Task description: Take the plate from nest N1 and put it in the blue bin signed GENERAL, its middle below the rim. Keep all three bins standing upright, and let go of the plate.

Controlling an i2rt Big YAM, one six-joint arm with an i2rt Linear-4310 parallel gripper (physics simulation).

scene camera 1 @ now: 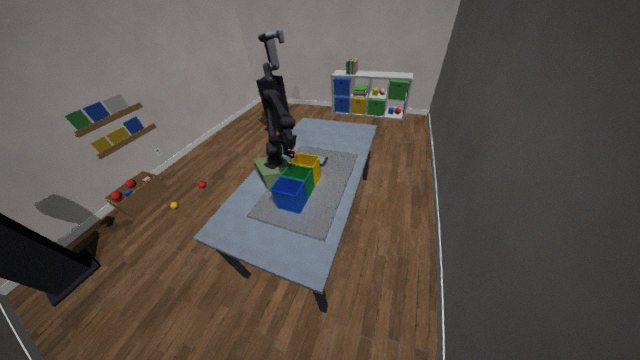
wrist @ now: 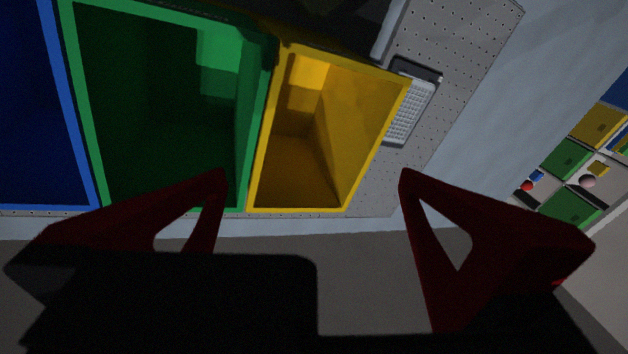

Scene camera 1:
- blue bin: 289,194
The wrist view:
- my gripper: 313,177
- yellow bin: 327,109
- green bin: 162,98
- blue bin: 53,170
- plate: 420,91
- dark nest: 413,70
